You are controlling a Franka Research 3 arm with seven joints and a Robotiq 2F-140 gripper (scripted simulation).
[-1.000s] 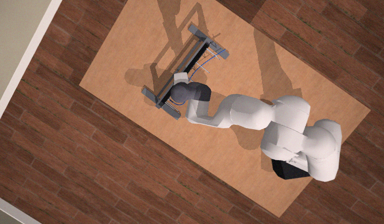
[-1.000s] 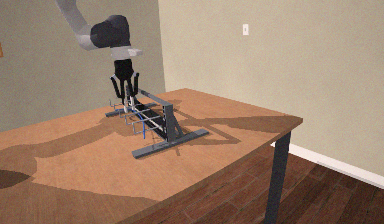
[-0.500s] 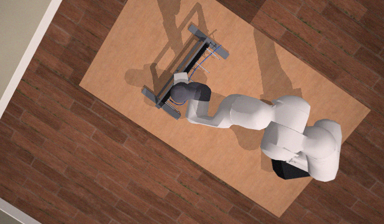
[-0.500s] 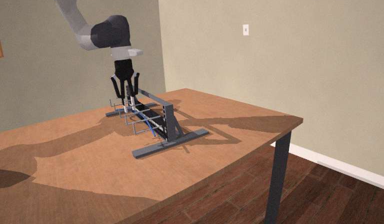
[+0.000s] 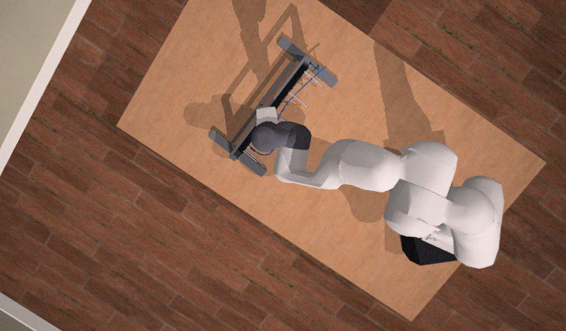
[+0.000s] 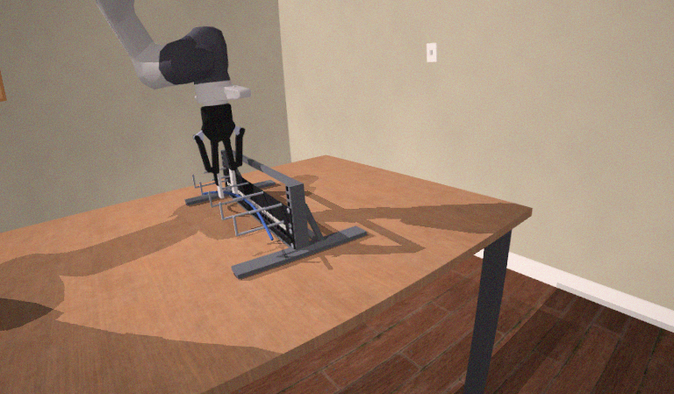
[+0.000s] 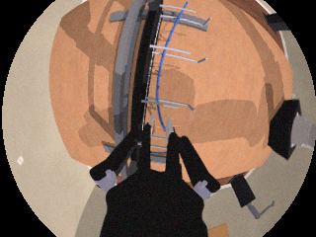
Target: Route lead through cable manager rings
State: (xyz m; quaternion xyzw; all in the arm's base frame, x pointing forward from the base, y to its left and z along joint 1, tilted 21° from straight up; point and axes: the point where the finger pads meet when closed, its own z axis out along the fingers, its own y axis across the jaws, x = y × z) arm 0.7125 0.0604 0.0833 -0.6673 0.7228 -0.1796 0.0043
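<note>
My hand is 50 mm short of the dark rack, 60 mm to the left of it and 20 mm above it.
</note>
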